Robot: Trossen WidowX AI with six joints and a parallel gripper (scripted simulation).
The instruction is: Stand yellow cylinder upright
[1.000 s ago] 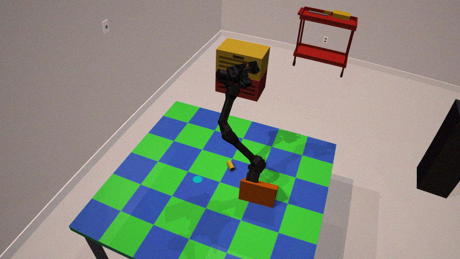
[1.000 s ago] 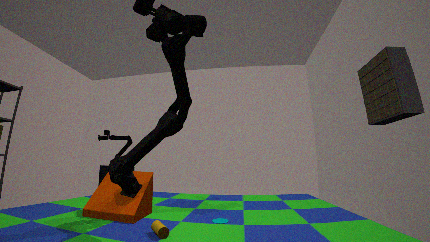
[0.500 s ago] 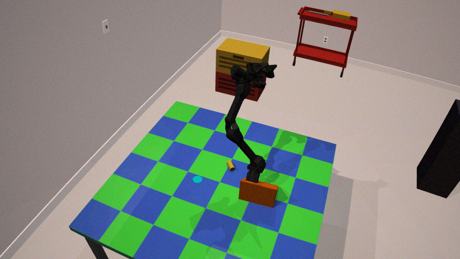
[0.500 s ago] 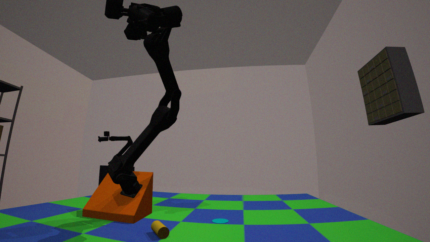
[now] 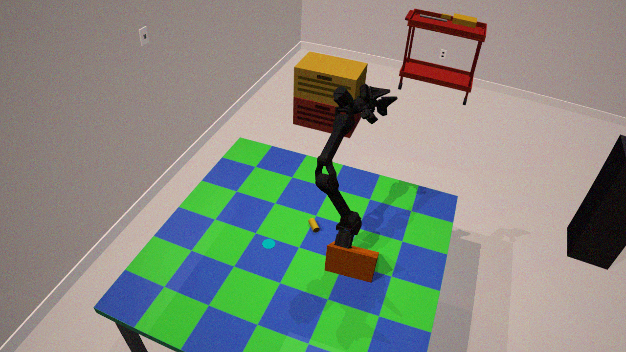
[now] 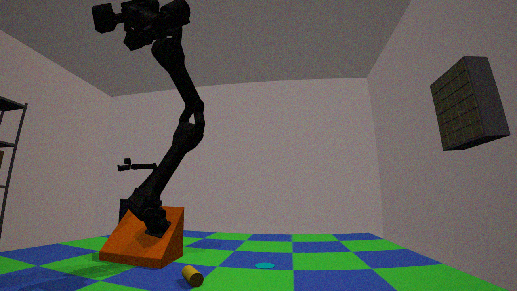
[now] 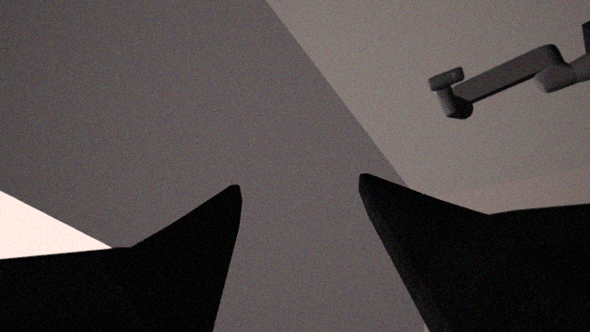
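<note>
Now: gripper tip 680 mm above the yellow tall cylinder, 230 mm short of it and 160 mm to the right of it. Also, from my gripper tip: cyan circle: 700 mm below, 370 mm ahead, 350 mm to the left.
</note>
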